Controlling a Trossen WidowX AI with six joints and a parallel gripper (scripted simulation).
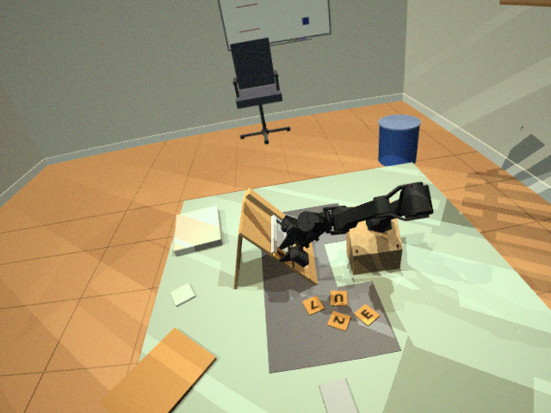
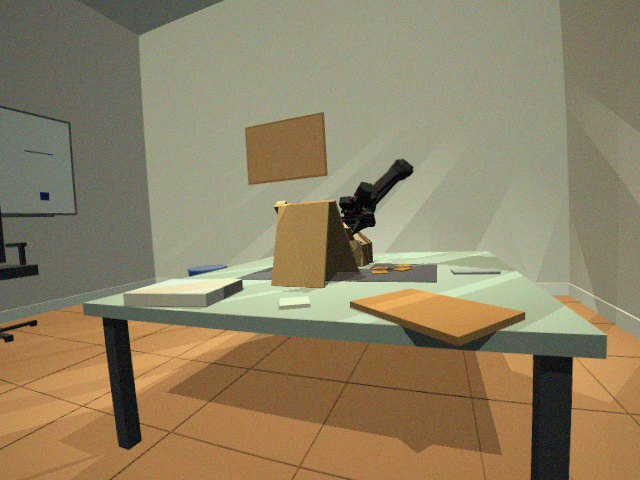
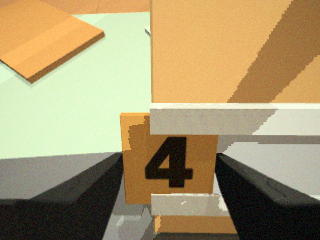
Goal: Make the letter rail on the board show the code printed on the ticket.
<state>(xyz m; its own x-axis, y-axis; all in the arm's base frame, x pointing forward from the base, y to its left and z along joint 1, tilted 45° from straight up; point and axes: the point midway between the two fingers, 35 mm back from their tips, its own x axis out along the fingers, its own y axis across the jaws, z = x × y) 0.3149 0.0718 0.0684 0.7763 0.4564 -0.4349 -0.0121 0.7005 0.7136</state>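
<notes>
My gripper tip is now 6 cm past the white ticket, 8 cm to the left of it and 8 cm above it. Round my gripper tip: orange panel: 39 cm ahead, 33 cm to the left, 15 cm below; then grey mat: 14 cm behind, 8 cm to the right, 16 cm below; then grey slab: 13 cm behind, 43 cm to the left, 15 cm below.
</notes>
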